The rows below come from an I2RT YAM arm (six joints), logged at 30 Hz.
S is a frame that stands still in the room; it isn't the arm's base.
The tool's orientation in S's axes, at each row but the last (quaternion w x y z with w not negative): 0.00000 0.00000 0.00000 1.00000; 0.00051 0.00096 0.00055 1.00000; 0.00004 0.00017 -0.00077 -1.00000; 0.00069 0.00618 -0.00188 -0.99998; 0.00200 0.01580 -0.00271 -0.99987; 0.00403 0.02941 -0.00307 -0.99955; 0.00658 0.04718 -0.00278 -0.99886; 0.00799 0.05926 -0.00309 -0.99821; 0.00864 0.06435 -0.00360 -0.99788; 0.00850 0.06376 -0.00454 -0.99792; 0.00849 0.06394 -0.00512 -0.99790; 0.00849 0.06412 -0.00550 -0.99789; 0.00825 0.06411 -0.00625 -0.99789
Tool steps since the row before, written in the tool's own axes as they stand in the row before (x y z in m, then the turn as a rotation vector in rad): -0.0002 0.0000 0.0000 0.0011 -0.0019 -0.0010; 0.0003 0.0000 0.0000 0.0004 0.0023 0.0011; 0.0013 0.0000 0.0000 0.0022 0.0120 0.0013; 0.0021 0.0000 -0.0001 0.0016 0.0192 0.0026; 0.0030 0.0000 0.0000 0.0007 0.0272 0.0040; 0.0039 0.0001 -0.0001 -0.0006 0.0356 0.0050; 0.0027 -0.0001 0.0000 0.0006 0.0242 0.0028; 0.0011 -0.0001 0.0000 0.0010 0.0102 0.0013; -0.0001 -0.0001 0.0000 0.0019 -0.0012 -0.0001; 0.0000 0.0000 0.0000 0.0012 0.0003 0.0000; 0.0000 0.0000 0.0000 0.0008 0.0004 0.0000; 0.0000 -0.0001 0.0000 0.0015 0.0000 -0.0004; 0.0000 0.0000 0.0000 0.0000 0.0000 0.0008
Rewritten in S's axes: 0.0002 0.0000 0.0000 -0.0011 0.0019 -0.0010; -0.0003 0.0000 0.0000 -0.0004 -0.0023 0.0011; -0.0013 0.0000 0.0000 -0.0022 -0.0120 0.0013; -0.0021 0.0000 -0.0001 -0.0016 -0.0192 0.0027; -0.0030 0.0000 -0.0001 -0.0007 -0.0272 0.0041; -0.0039 -0.0001 -0.0003 0.0006 -0.0356 0.0053; -0.0027 0.0001 -0.0003 -0.0005 -0.0242 0.0029; -0.0011 0.0001 -0.0001 -0.0010 -0.0102 0.0012; 0.0001 0.0001 0.0000 -0.0019 0.0012 -0.0004; 0.0000 0.0000 0.0000 -0.0012 -0.0003 -0.0001; 0.0000 0.0000 0.0000 -0.0008 -0.0004 -0.0001; 0.0000 0.0001 0.0000 -0.0014 0.0000 -0.0006; 0.0000 0.0000 0.0000 -0.0001 0.0000 0.0008
